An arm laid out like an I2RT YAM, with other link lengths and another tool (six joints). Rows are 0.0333 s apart.
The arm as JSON. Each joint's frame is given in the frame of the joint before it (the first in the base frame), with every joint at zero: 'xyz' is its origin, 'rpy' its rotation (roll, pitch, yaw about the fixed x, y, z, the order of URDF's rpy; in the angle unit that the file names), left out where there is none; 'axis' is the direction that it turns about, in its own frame. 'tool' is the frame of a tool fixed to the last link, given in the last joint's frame.
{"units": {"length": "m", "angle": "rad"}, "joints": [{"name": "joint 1", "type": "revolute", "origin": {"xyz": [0.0, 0.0, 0.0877]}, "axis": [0.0, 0.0, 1.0]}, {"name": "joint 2", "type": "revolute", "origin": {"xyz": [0.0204, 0.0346, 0.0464]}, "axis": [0.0, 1.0, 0.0]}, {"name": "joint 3", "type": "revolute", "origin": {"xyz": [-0.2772, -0.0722, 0.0]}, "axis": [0.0, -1.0, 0.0]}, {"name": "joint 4", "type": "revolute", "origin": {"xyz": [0.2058, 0.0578, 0.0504]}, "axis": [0.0, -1.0, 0.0]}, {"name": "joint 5", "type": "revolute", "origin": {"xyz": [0.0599, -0.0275, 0.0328]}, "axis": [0.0, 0.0, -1.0]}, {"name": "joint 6", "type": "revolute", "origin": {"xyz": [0.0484, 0.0, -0.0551]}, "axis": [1.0, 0.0, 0.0]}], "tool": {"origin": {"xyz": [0.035, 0.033, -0.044], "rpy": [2.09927, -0.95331, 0.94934]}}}
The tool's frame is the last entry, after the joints.
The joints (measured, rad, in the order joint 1, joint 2, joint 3, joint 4, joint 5, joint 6), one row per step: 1.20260 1.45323 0.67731 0.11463 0.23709 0.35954; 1.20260 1.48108 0.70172 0.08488 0.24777 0.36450; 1.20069 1.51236 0.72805 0.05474 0.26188 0.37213; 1.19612 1.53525 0.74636 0.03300 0.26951 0.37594; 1.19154 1.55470 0.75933 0.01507 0.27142 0.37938; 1.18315 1.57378 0.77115 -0.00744 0.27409 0.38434; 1.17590 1.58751 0.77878 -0.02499 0.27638 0.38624; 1.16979 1.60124 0.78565 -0.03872 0.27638 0.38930; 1.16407 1.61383 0.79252 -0.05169 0.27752 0.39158; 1.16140 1.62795 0.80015 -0.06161 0.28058 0.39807; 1.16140 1.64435 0.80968 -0.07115 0.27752 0.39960; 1.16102 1.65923 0.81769 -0.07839 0.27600 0.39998
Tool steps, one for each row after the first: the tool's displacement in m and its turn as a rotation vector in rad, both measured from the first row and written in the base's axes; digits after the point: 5 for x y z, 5 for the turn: 0.00193 0.00267 -0.00269 -0.03092 0.00877 -0.01134; 0.00479 0.00565 -0.00580 -0.06313 0.01744 -0.02876; 0.00738 0.00728 -0.00839 -0.08759 0.02441 -0.04144; 0.00912 0.00812 -0.01117 -0.10915 0.03396 -0.04953; 0.01152 0.00773 -0.01445 -0.13504 0.04603 -0.06299; 0.01342 0.00680 -0.01716 -0.15662 0.05446 -0.07306; 0.01493 0.00637 -0.01971 -0.17420 0.06392 -0.08111; 0.01648 0.00596 -0.02195 -0.19064 0.07158 -0.08909; 0.01766 0.00659 -0.02415 -0.20342 0.07918 -0.09828; 0.01786 0.00788 -0.02649 -0.21726 0.08782 -0.09712; 0.01828 0.00896 -0.02876 -0.22987 0.09407 -0.09668
